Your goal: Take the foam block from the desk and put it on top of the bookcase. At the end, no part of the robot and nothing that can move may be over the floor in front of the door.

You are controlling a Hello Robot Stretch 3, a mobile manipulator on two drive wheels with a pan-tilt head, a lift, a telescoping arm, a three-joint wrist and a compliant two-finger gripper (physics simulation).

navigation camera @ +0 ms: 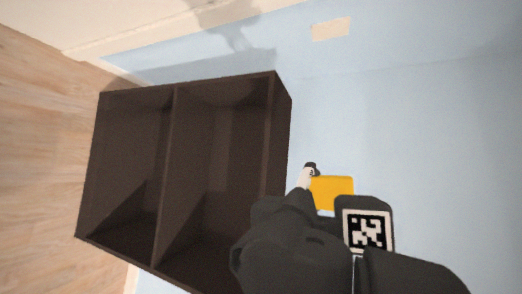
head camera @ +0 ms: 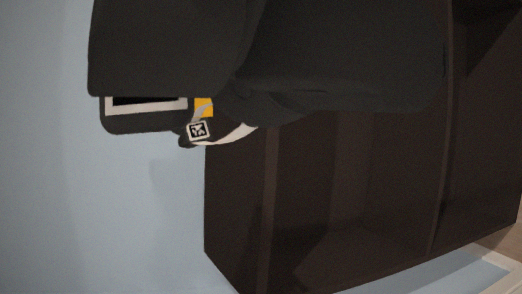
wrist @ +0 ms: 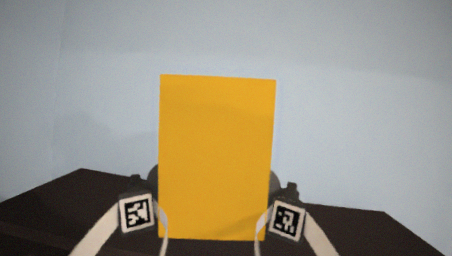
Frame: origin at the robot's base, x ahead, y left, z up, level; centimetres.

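Seen in the pictures: gripper, fingertip midpoint: [navigation camera: 312, 187].
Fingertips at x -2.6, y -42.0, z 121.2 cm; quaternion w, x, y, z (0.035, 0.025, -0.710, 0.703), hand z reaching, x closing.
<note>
A point is followed by its place in that frame.
The yellow-orange foam block [head camera: 201, 102] {x -0.9, y -36.6, z 120.7 cm} [navigation camera: 332, 190] {x -1.4, y -36.6, z 125.3 cm} [wrist: 216, 155] is upright between the two fingers of my gripper [wrist: 214, 184] {x -2.6, y -42.0, z 121.2 cm}, which is shut on it. The dark brown bookcase [head camera: 235, 200] {x 14.2, y -64.1, z 106.0 cm} [navigation camera: 282, 125] {x 15.6, y -68.1, z 106.0 cm} [wrist: 372, 232] shows sideways in the head and navigation views. In the navigation view the block is off the top board, with a strip of blue wall showing between them. In the wrist view the bookcase top lies behind and below the block. The arm and wrist hide part of the bookcase. The desk does not show in these views.
The light blue wall [head camera: 100, 200] {x 19.2, y -88.4, z 129.9 cm} [navigation camera: 425, 125] {x 18.5, y -88.3, z 158.0 cm} [wrist: 350, 100] stands behind the bookcase. The cream door area [navigation camera: 125, 17] {x 47.7, y -36.8, z 57.1 cm} is at the navigation view's upper left, with a shadow on it and its trim. Wood floor [navigation camera: 30, 150] {x -1.3, y -33.9, z 0.0 cm} shows at the left. A pale wall plate [navigation camera: 331, 29] {x 46.5, y -61.5, z 122.6 cm} is near the top.
</note>
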